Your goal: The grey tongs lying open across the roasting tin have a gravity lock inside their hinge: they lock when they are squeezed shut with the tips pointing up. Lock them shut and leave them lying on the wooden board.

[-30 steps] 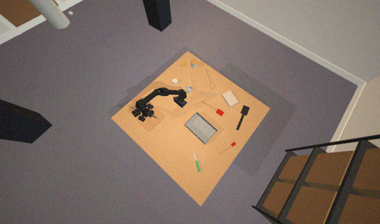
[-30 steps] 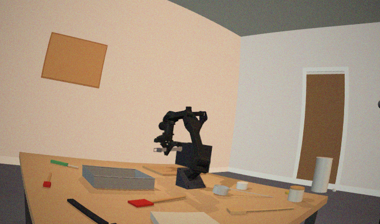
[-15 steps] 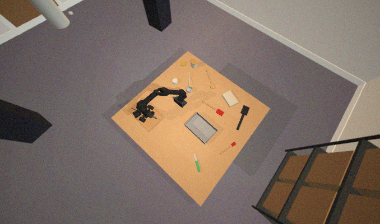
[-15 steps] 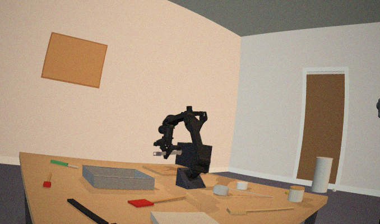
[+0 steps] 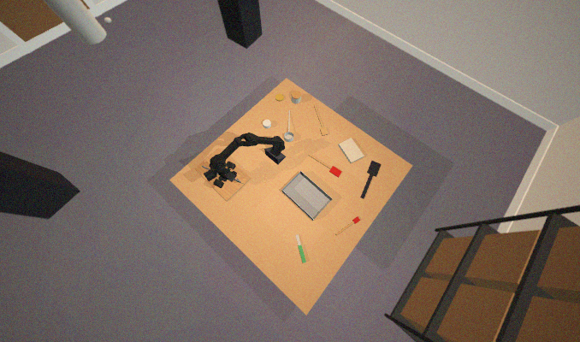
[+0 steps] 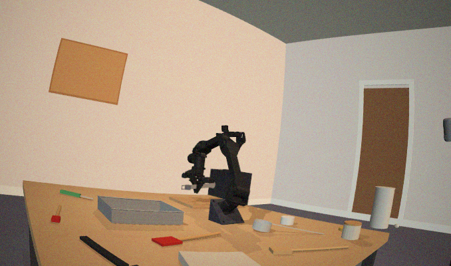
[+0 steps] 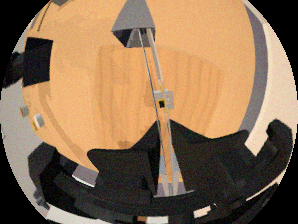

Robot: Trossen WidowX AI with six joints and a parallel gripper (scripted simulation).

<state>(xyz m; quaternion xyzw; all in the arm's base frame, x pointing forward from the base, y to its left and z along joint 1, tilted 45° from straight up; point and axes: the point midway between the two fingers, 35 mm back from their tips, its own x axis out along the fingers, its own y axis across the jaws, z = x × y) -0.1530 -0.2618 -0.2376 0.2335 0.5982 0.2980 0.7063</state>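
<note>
Now: gripper tip 80 mm past the wooden board, 50 mm above it and 10 mm to the right of it. Round my gripper tip: grey roasting tin 520 mm ahead, 230 mm to the left, 30 mm below; then red spatula 530 mm ahead, 520 mm to the left, 50 mm below; then green-handled tool 680 mm ahead, 80 mm to the right, 50 mm below.
</note>
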